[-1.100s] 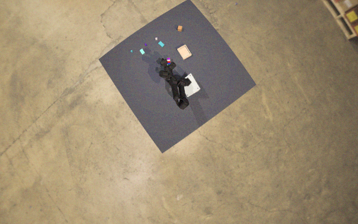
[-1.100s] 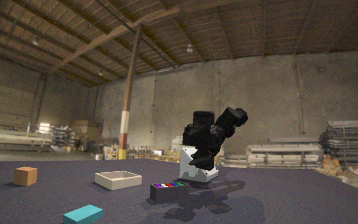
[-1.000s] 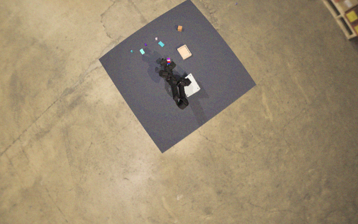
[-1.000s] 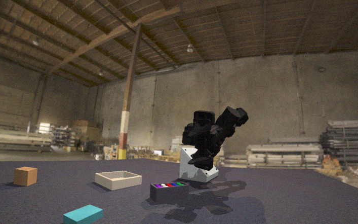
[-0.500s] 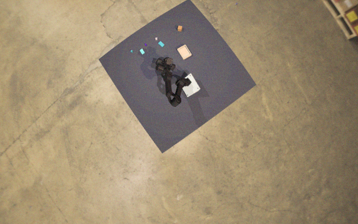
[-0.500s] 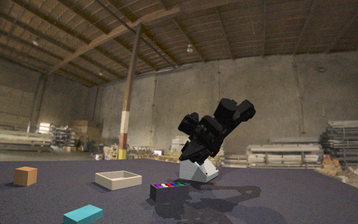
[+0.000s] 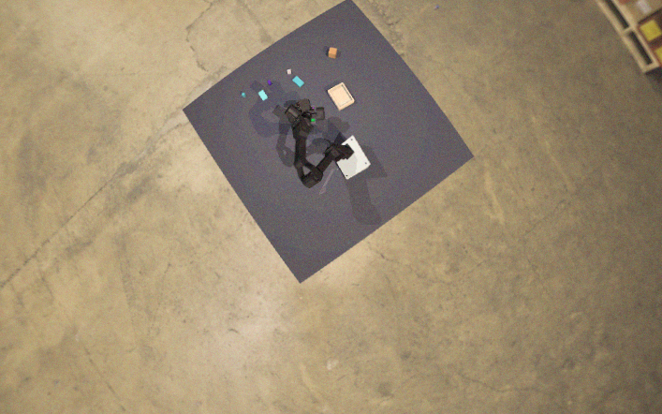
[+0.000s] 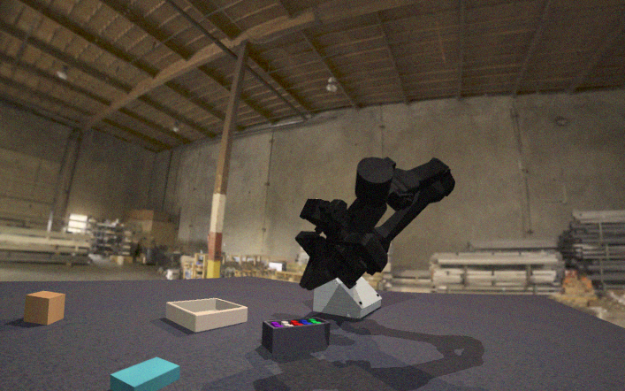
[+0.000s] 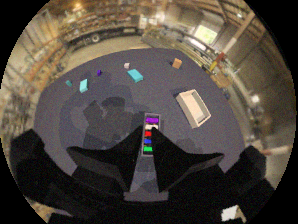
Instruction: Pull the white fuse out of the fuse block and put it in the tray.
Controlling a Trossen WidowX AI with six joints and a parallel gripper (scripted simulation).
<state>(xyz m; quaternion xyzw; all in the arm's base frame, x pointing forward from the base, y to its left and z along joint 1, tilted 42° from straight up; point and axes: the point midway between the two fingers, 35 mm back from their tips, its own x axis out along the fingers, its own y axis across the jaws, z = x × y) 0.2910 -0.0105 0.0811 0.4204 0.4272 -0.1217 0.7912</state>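
Now: the white fuse 8 cm below my gripper tip and 2 cm to the right of it. Also, from my gripper tip: beige tray (22 cm to the right, 10 cm below, 2 cm behind).
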